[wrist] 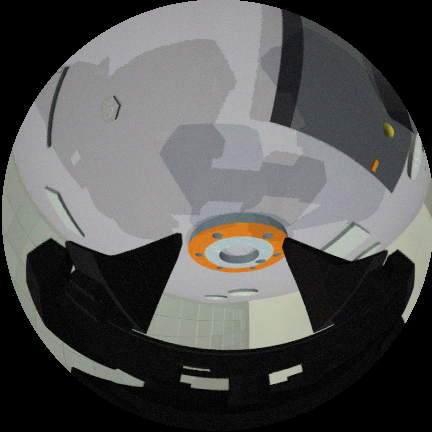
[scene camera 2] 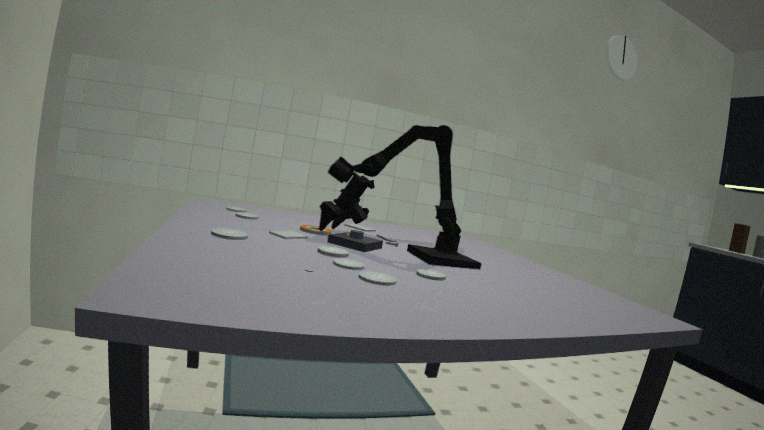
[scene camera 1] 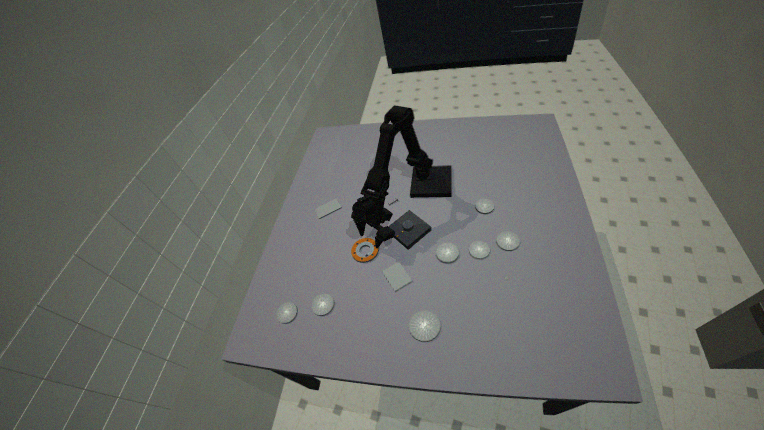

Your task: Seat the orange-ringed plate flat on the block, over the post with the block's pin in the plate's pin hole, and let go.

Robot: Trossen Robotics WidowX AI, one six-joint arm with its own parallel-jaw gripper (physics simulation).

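Pixels of known places: gripper, fingertip midpoint: [wrist: 233,241] [scene camera 2: 326,229] [scene camera 1: 369,241]; arm's base, link origin: [scene camera 2: 446,251] [scene camera 1: 423,175].
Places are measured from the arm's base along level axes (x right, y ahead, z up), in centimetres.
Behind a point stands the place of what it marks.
The orange-ringed plate [scene camera 1: 364,259] {x 23.5, y 40.7, z -0.8 cm} [scene camera 2: 307,228] {x 21.8, y 39.7, z -0.9 cm} [wrist: 242,229] {x 20.9, y 32.7, z -0.9 cm} lies flat on the table, its pale inner ring and centre hole facing up. The dark block [scene camera 1: 408,241] {x 6.7, y 34.8, z 0.5 cm} [scene camera 2: 355,243] {x 0.3, y 30.8, z -0.1 cm} [wrist: 330,95] sits beside it, apart from it. A round post [scene camera 1: 408,224] {x 6.4, y 28.3, z 2.5 cm} [scene camera 2: 357,233] {x 4.8, y 28.9, z 2.1 cm} stands up from the block. In the wrist view the block's yellow pin [wrist: 389,130] and a small orange mark [wrist: 375,166] show. My gripper [scene camera 1: 369,239] {x 22.1, y 33.1, z -0.5 cm} [scene camera 2: 328,228] {x 22.1, y 33.1, z -0.5 cm} [wrist: 233,241] {x 22.1, y 33.1, z -0.5 cm} is open and empty, low at the plate's near side. In the wrist view the right fingertip overlaps the plate's right edge; whether it touches is unclear.
Pale discs [scene camera 1: 447,252] {x -7.3, y 39.8, z -0.9 cm} [scene camera 1: 479,249] {x -18.9, y 39.3, z -1.3 cm} [scene camera 1: 507,240] {x -29.4, y 36.3, z -1.2 cm} lie beyond the block, with more discs [scene camera 1: 322,304] {x 37.5, y 58.2, z -1.2 cm} [scene camera 1: 425,325] {x 1.6, y 66.4, z -1.1 cm} farther out. Flat pale pieces [scene camera 1: 397,276] {x 10.9, y 48.2, z -1.3 cm} [scene camera 1: 328,208] {x 42.2, y 13.3, z -1.4 cm} lie on either side of the plate. A thin rod-like piece [scene camera 1: 393,201] {x 13.1, y 12.8, z -1.1 cm} lies near the arm base [scene camera 1: 438,184] {x -6.4, y 6.7, z 0.3 cm}.
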